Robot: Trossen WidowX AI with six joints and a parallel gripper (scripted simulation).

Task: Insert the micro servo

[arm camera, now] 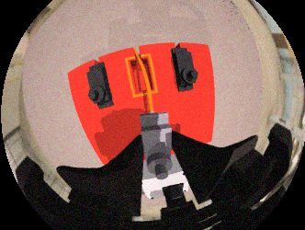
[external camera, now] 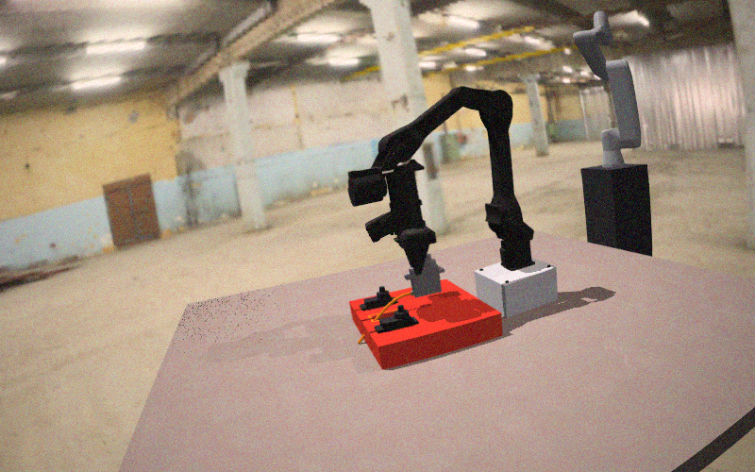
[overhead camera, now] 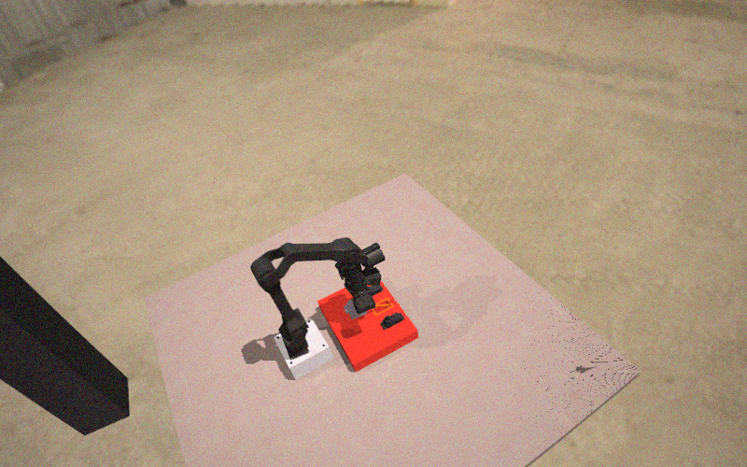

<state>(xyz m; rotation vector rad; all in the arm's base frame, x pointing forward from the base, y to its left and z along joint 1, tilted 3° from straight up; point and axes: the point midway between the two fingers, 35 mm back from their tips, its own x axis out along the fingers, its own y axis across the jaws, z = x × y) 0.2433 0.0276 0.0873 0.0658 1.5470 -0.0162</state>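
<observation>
My gripper tip is 30 mm past the red deck and 100 mm above it.
</observation>
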